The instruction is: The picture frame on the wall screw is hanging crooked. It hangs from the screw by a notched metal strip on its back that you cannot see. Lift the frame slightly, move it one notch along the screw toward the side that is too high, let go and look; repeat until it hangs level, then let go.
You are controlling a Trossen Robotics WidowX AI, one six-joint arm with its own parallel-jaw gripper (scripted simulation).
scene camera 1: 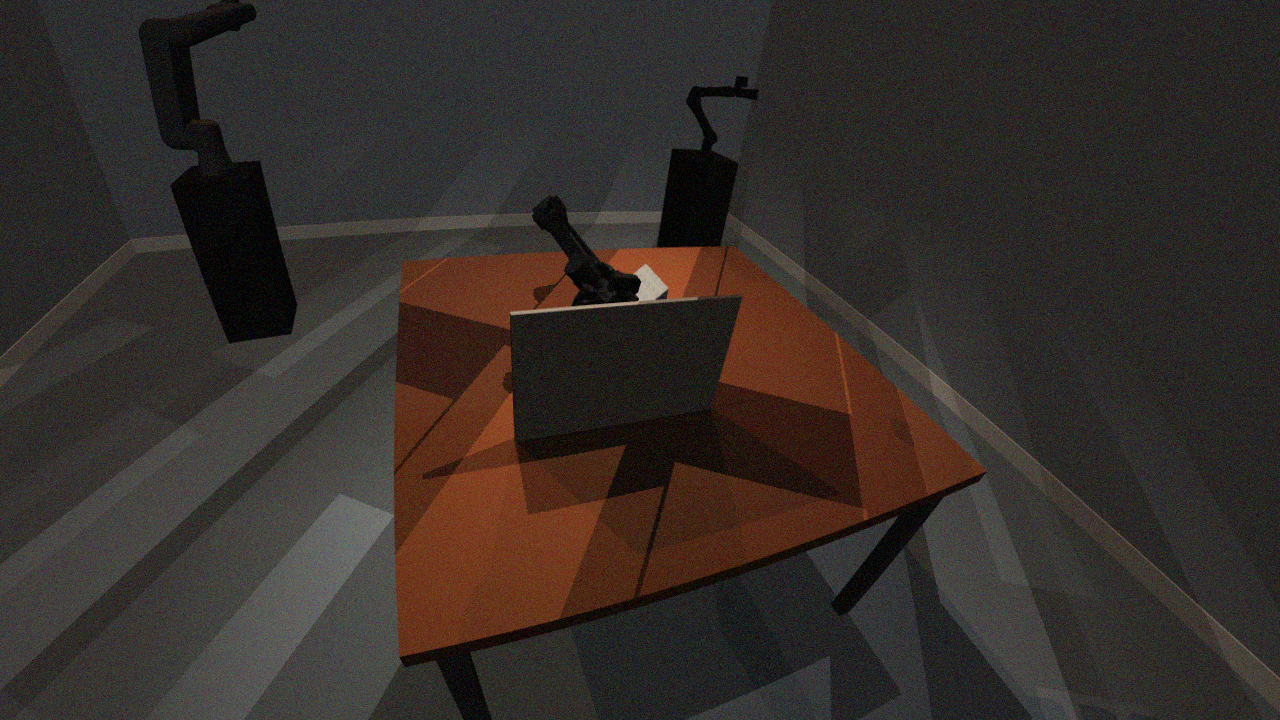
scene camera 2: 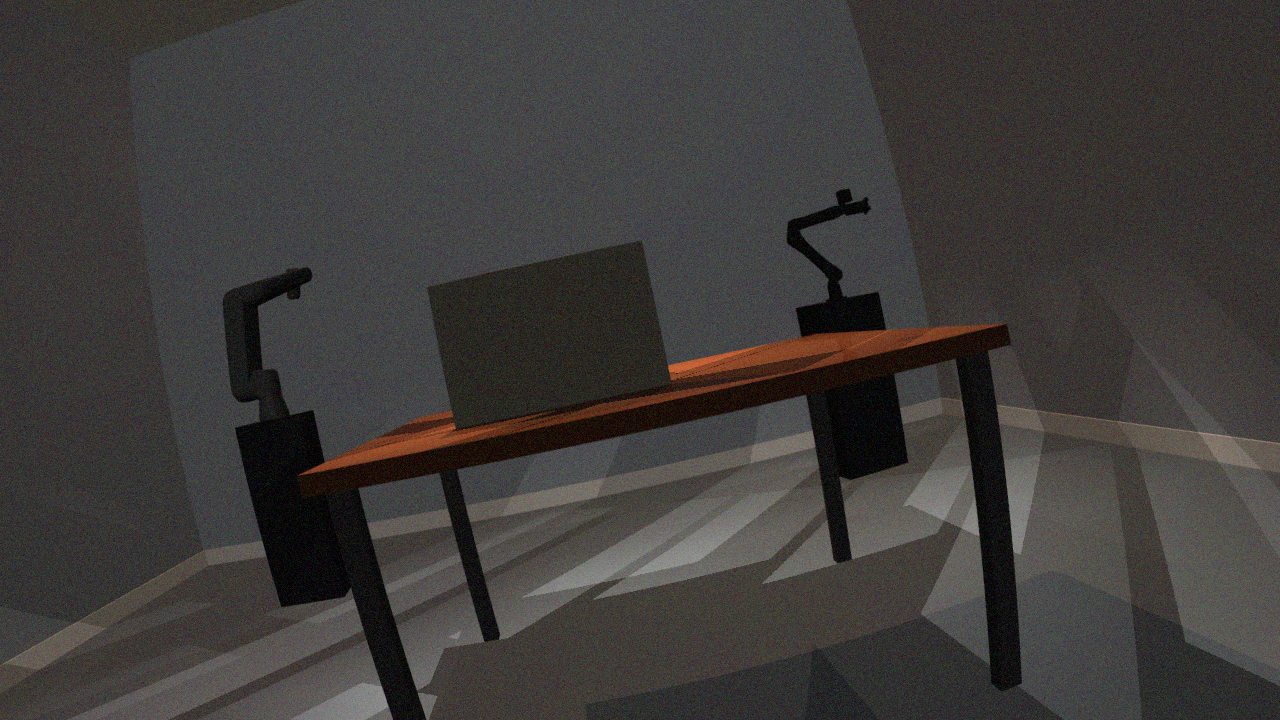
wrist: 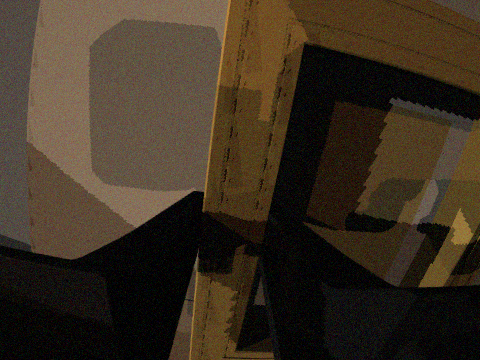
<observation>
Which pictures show the picture frame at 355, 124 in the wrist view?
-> The wrist view only.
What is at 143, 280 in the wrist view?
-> My gripper.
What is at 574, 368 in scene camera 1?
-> A wall panel.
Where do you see a wall panel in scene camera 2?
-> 582, 327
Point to a wall panel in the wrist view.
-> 120, 107
</observation>
